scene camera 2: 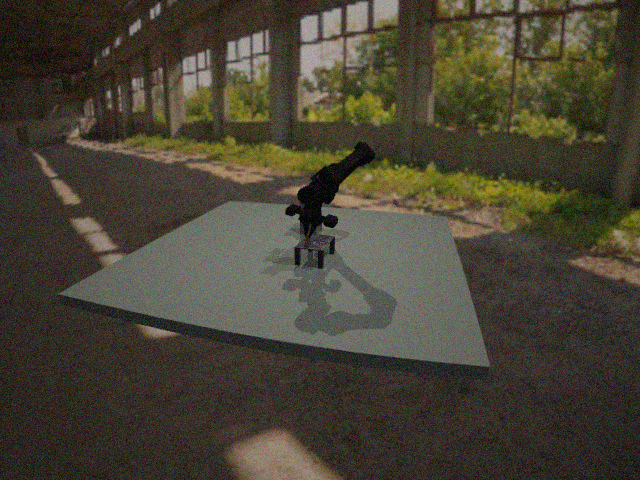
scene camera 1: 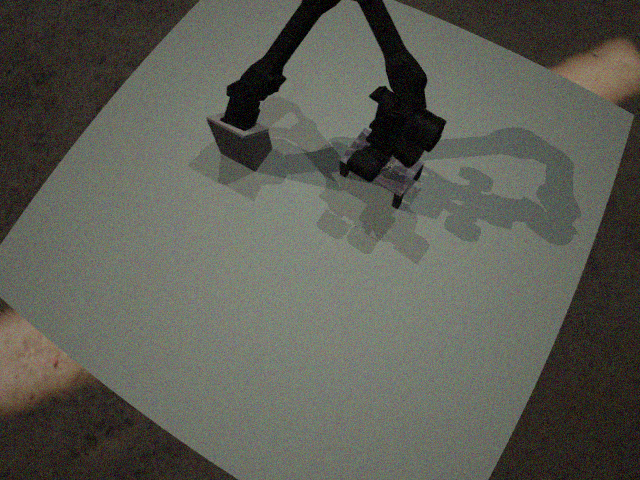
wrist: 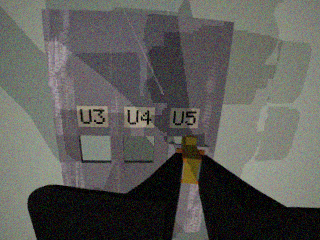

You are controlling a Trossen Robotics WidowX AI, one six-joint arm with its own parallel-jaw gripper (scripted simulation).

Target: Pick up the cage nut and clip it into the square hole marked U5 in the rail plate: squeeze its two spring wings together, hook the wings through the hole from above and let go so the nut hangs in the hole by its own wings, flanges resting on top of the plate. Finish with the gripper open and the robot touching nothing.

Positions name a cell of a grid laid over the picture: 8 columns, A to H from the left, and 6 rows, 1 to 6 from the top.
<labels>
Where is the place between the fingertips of my gripper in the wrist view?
E5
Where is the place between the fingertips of my gripper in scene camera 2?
D3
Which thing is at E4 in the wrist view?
A cage nut.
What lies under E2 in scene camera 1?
My gripper.
</labels>
